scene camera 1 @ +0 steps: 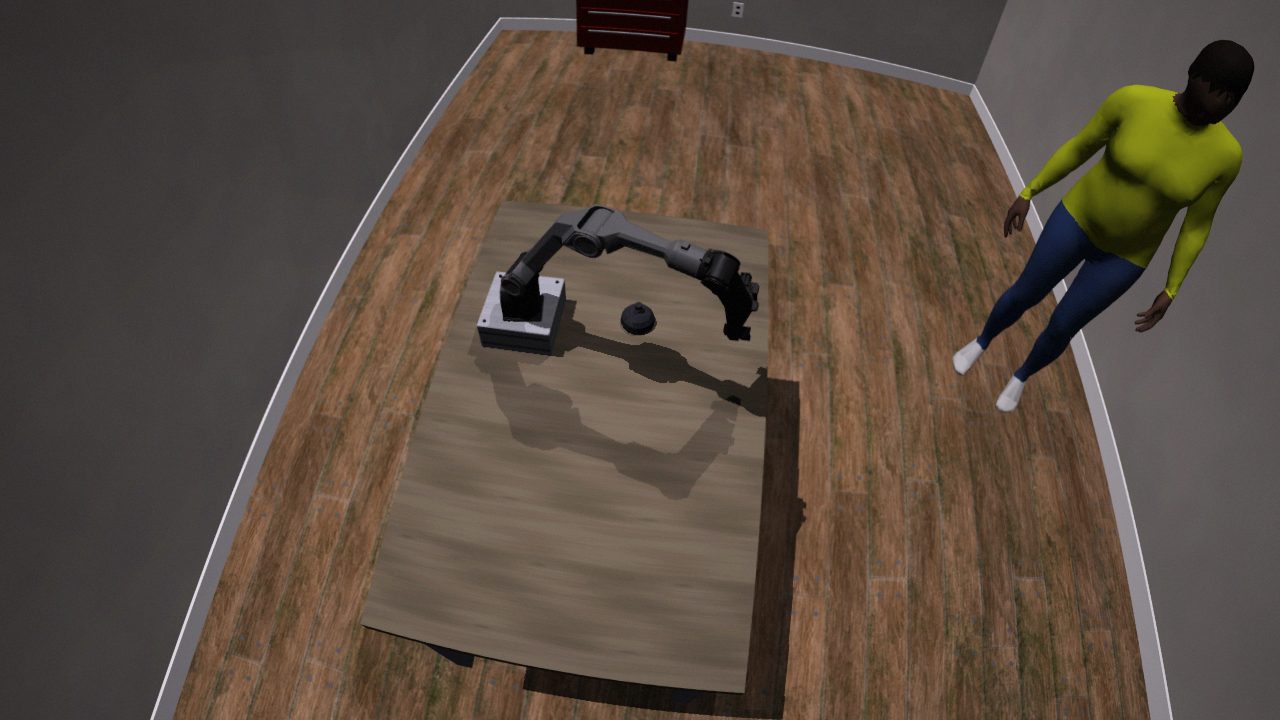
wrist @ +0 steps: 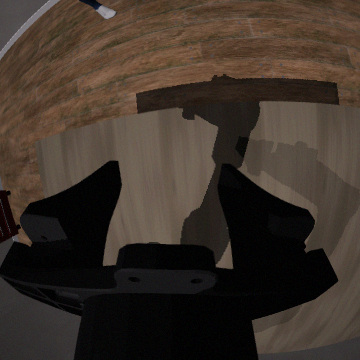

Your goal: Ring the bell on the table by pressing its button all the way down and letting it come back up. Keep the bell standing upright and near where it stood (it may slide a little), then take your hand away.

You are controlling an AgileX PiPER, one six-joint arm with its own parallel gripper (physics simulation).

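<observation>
The dark, dome-shaped bell [scene camera 1: 638, 320] stands upright on the table [scene camera 1: 572, 555] [wrist: 150, 140] in the scene view, with a small button [scene camera 1: 638, 306] on its top. My gripper [scene camera 1: 744, 315] [wrist: 169, 173] is open, its two black fingers wide apart with bare table top between them in the wrist view. It hangs above the table near the right edge, to the right of the bell and apart from it, pointing down. The bell does not show in the wrist view. How high the fingertips are above the table is hard to tell.
The arm's light base box [scene camera 1: 546, 315] stands left of the bell, and the grey arm [scene camera 1: 640, 238] arches behind and above it. A person in a yellow top [scene camera 1: 1154, 179] stands right of the table. A red drawer cabinet [scene camera 1: 631, 25] [wrist: 7, 215] stands by the wall.
</observation>
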